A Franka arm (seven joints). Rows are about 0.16 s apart.
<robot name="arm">
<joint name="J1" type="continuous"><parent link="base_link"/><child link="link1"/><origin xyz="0 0 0.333" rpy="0 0 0"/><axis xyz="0 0 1"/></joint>
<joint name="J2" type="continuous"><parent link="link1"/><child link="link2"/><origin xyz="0 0 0" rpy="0 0 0"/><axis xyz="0 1 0"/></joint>
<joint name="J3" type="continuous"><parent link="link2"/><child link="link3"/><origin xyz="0 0 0.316" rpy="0 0 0"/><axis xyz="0 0 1"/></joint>
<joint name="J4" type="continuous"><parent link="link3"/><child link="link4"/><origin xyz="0.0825 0 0" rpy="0 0 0"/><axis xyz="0 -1 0"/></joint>
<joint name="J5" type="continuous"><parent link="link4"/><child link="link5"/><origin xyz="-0.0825 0 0.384" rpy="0 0 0"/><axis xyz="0 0 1"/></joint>
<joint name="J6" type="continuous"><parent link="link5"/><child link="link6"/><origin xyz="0 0 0" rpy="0 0 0"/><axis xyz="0 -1 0"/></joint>
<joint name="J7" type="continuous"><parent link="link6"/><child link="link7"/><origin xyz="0.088 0 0" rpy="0 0 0"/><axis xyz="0 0 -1"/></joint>
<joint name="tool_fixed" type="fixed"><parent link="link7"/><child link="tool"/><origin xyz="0 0 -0.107" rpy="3.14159 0 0"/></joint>
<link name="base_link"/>
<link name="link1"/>
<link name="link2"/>
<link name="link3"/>
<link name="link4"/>
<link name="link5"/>
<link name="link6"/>
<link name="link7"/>
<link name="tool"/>
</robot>
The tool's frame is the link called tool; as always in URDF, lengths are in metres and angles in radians. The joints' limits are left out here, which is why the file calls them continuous.
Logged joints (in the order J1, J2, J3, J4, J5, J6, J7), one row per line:
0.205 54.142 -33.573 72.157 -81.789 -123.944 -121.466
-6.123 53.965 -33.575 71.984 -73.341 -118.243 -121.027
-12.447 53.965 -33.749 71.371 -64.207 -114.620 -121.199
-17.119 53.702 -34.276 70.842 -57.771 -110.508 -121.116
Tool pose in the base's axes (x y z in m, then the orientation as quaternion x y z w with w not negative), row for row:
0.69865 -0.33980 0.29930 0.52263 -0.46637 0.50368 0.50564
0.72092 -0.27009 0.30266 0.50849 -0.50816 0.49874 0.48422
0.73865 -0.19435 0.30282 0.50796 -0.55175 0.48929 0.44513
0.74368 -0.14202 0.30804 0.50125 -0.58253 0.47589 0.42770
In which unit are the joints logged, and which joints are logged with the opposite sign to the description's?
The joints are logged in degrees. Opposite sign: J1, J4, J6, J7.
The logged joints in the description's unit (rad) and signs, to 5 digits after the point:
-0.00358 0.94496 -0.58596 -1.25938 -1.42749 2.16323 2.11998
0.10687 0.94187 -0.58599 -1.25636 -1.28004 2.06373 2.11232
0.21724 0.94187 -0.58903 -1.24566 -1.12062 2.00050 2.11532
0.29878 0.93728 -0.59823 -1.23643 -1.00829 1.92873 2.11387

